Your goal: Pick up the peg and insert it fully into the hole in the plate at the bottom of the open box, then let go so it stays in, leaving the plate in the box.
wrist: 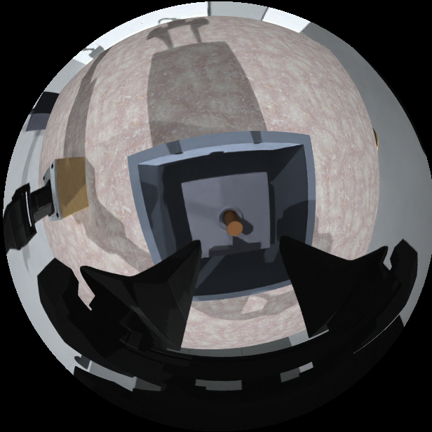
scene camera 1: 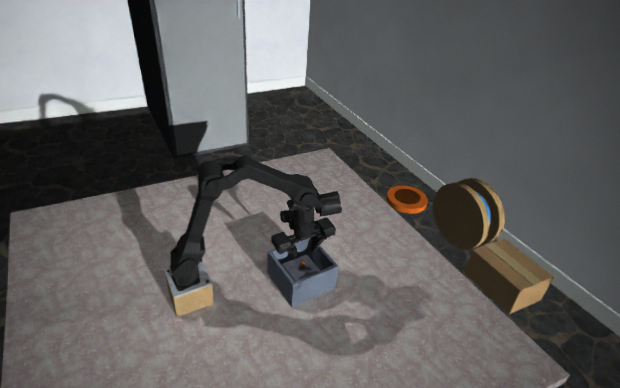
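Where they show: gripper, fingertip midpoint: (scene camera 1: 303,254); arm's base, link origin: (scene camera 1: 185,279).
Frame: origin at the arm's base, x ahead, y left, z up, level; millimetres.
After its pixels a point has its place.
The orange-brown peg (scene camera 1: 303,264) {z -10, x 334, y -106 mm} (wrist: 232,223) stands in the hole of the grey plate (wrist: 252,192), with its upper part showing above the plate; how deep it sits cannot be told. The plate lies on the bottom of the open blue-grey box (scene camera 1: 315,287) {z -43, x 333, y -179 mm} (wrist: 312,185). My gripper (scene camera 1: 303,250) {z 28, x 335, y -101 mm} (wrist: 241,244) is open and empty, pointing down above the box. In the wrist view its two black fingers stand wide apart, and the peg shows between and beyond their tips, not touching them.
The box stands on a pinkish table top (scene camera 1: 125,345) {z -87, x -193, y -65 mm} (wrist: 120,100), beside the arm's wooden base block (scene camera 1: 194,300) {z -46, x 4, y -47 mm} (wrist: 71,187). Beyond the table's right edge are an orange ring (scene camera 1: 391,201), a spool (scene camera 1: 459,215) and a cardboard box (scene camera 1: 530,295). A grey cabinet (scene camera 1: 210,75) stands behind.
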